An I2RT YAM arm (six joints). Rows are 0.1 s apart.
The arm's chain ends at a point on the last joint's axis. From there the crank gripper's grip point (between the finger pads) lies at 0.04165 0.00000 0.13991 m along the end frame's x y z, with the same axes.
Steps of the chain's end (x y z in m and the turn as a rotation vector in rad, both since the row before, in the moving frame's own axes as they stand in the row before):
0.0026 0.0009 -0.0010 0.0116 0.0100 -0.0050
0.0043 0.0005 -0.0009 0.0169 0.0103 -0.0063
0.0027 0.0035 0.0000 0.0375 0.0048 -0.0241
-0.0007 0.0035 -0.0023 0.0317 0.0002 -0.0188
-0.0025 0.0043 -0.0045 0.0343 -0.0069 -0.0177
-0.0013 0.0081 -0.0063 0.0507 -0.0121 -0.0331
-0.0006 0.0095 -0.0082 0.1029 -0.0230 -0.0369
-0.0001 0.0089 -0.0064 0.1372 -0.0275 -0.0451
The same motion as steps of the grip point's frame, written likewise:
0.0040 -0.0009 -0.0014 0.0116 0.0100 -0.0050
0.0057 -0.0021 -0.0014 0.0169 0.0103 -0.0063
0.0033 -0.0028 -0.0003 0.0375 0.0048 -0.0241
-0.0007 -0.0017 -0.0024 0.0317 0.0002 -0.0188
-0.0035 -0.0012 -0.0043 0.0343 -0.0069 -0.0177
-0.0031 -0.0004 -0.0060 0.0507 -0.0121 -0.0331
-0.0041 -0.0064 -0.0081 0.1029 -0.0230 -0.0369
-0.0044 -0.0121 -0.0068 0.1372 -0.0275 -0.0451

